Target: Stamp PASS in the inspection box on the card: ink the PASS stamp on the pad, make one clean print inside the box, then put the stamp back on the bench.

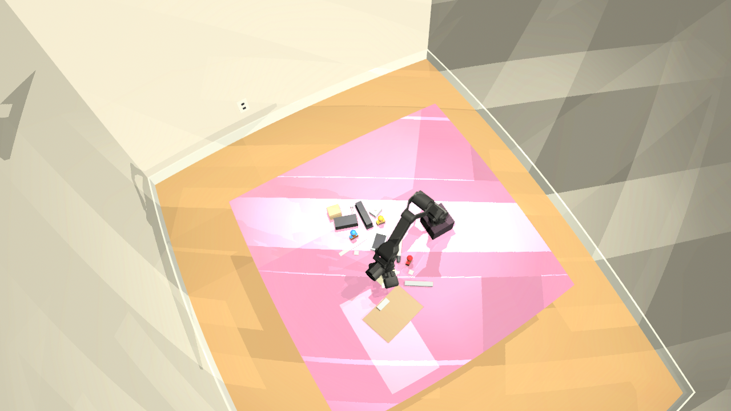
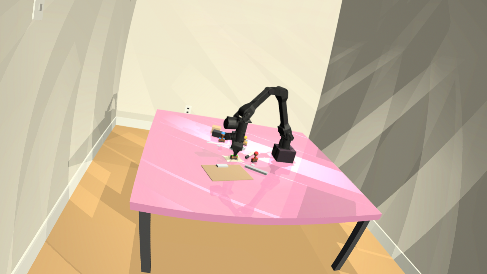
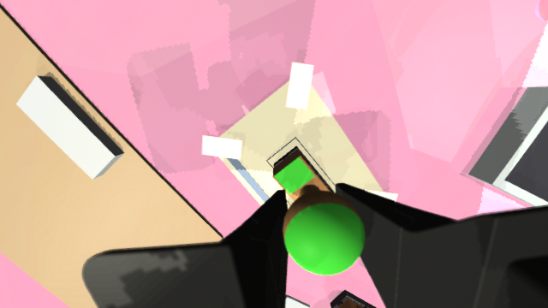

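The cream card is 30 mm below my gripper tip. The rest, counted from my gripper tip: grey bar (120 mm behind, 100 mm to the left, 20 mm below); then red-knobbed stamp (120 mm behind, 20 mm to the right); then black ink pad (30 mm behind, 160 mm to the right, 20 mm below).
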